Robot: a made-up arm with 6 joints. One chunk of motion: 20 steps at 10 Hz.
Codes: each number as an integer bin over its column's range. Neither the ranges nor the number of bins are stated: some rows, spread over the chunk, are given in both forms.
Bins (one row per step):
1: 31 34 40 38 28 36
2: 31 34 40 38 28 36
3: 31 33 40 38 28 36
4: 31 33 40 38 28 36
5: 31 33 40 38 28 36
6: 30 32 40 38 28 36
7: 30 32 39 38 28 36
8: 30 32 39 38 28 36
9: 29 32 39 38 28 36
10: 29 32 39 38 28 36
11: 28 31 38 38 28 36
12: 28 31 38 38 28 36
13: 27 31 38 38 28 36
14: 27 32 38 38 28 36
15: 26 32 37 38 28 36
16: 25 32 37 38 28 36
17: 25 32 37 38 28 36
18: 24 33 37 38 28 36
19: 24 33 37 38 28 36
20: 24 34 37 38 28 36
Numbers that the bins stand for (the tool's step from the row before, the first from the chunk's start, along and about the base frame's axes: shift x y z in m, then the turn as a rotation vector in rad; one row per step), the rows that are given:
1: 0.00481 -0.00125 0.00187 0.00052 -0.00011 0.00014
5: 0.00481 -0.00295 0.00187 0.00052 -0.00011 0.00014
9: 0.00205 -0.00465 0.00048 0.00052 -0.00011 0.00014
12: 0.00067 -0.00635 -0.00092 0.00052 -0.00011 0.00014
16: -0.00348 -0.00465 -0.00232 0.00052 -0.00011 0.00014
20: -0.00486 -0.00125 -0.00232 0.00052 -0.00011 0.00014
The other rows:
2: 0.00481 -0.00125 0.00187 0.00052 -0.00011 0.00014
3: 0.00481 -0.00295 0.00187 0.00052 -0.00011 0.00014
4: 0.00481 -0.00295 0.00187 0.00052 -0.00011 0.00014
6: 0.00343 -0.00465 0.00187 0.00052 -0.00011 0.00014
7: 0.00343 -0.00465 0.00048 0.00052 -0.00011 0.00014
8: 0.00343 -0.00465 0.00048 0.00052 -0.00011 0.00014
10: 0.00205 -0.00465 0.00048 0.00052 -0.00011 0.00014
11: 0.00067 -0.00635 -0.00092 0.00052 -0.00011 0.00014
13: -0.00071 -0.00635 -0.00092 0.00052 -0.00011 0.00014
14: -0.00071 -0.00465 -0.00092 0.00052 -0.00011 0.00014
15: -0.00210 -0.00465 -0.00232 0.00052 -0.00011 0.00014
17: -0.00348 -0.00465 -0.00232 0.00052 -0.00011 0.00014
18: -0.00486 -0.00295 -0.00232 0.00052 -0.00011 0.00014
19: -0.00486 -0.00295 -0.00232 0.00052 -0.00011 0.00014

